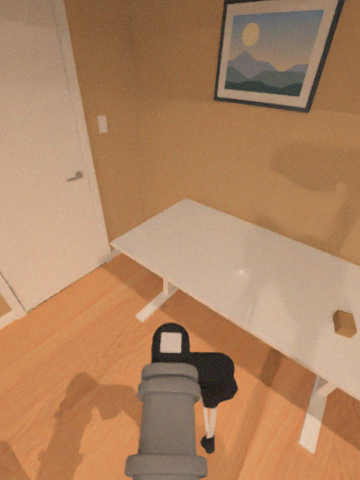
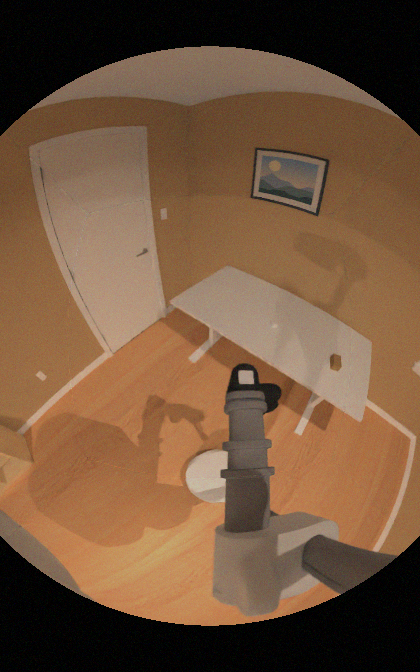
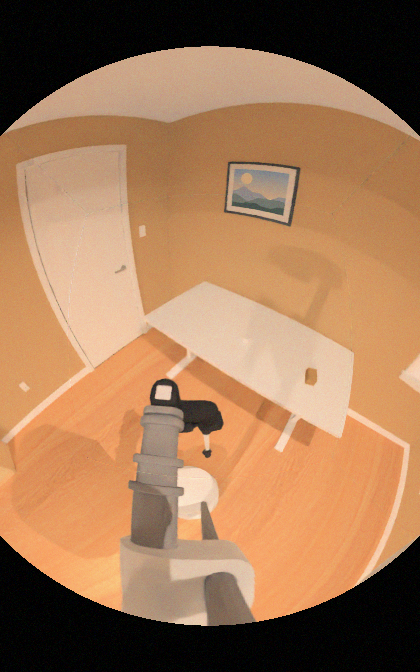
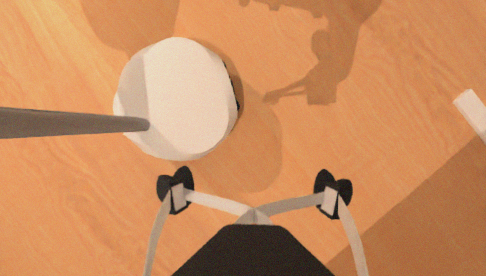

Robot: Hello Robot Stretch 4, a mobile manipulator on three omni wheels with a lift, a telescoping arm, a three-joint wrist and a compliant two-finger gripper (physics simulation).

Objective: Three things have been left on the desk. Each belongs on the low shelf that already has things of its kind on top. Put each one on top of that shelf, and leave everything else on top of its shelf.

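Places are measured from the robot's base along level axes (x ahead, y left, z up), in centimetres.
Pixels of known places: gripper, fingertip midpoint: (image 1: pixel 201 414) (image 4: pixel 253 183); robot's base at its link origin: (image 4: pixel 185 104).
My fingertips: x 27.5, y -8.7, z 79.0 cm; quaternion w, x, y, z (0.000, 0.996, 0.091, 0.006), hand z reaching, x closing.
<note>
Ahead of a thing's pixels: the offset from my fingertips to its top centre. "spot": to the spot under its first point. Level surfaces: height alone.
A small brown block {dy -63.5, dx +33.1, dz -4.7 cm} (image 1: pixel 344 324) (image 2: pixel 335 362) (image 3: pixel 311 376) stands on the white desk {dz -9.7 cm} (image 1: pixel 200 230) (image 2: pixel 225 295) (image 3: pixel 200 310), towards its right end. A tiny pale spot {spot: dy -26.1, dx +62.8, dz -8.6 cm} (image 1: pixel 241 272) (image 2: pixel 274 326) (image 3: pixel 245 342) shows near the middle of the desk top; I cannot tell whether it is an object. My gripper (image 1: pixel 208 442) (image 3: pixel 207 452) (image 4: pixel 253 183) is open and empty, its fingertips wide apart above the wood floor, in front of the desk's near edge. Part of a wooden low shelf (image 2: pixel 17 442) (image 3: pixel 5 462) shows at the left edge; no things show on it.
The desk's feet (image 1: pixel 152 306) (image 2: pixel 204 348) (image 3: pixel 180 366) (image 4: pixel 472 107) reach out onto the floor. A white door (image 1: pixel 45 165) (image 2: pixel 105 240) (image 3: pixel 80 260) stands left of the desk. My round white base (image 2: pixel 205 475) (image 3: pixel 197 492) (image 4: pixel 185 95) is on the floor below the arm.
</note>
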